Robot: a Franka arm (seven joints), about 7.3 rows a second.
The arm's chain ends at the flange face. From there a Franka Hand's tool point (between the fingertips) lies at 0.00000 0.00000 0.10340 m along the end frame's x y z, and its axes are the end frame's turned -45 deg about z.
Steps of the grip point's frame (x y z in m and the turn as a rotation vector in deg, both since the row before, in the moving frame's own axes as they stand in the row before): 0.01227 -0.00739 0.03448 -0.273 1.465 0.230; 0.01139 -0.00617 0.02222 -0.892 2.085 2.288; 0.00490 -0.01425 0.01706 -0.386 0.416 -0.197; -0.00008 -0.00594 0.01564 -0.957 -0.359 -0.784; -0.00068 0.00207 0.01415 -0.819 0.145 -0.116
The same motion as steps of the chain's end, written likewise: 0.00123 -0.01239 0.03451 0.843 1.229 0.230; -0.00014 -0.01097 0.02230 0.844 2.105 2.288; -0.00763 -0.01350 0.01707 0.021 0.567 -0.197; -0.00503 -0.00582 0.01566 -0.931 0.423 -0.784; -0.00025 0.00109 0.01416 -0.477 0.682 -0.116
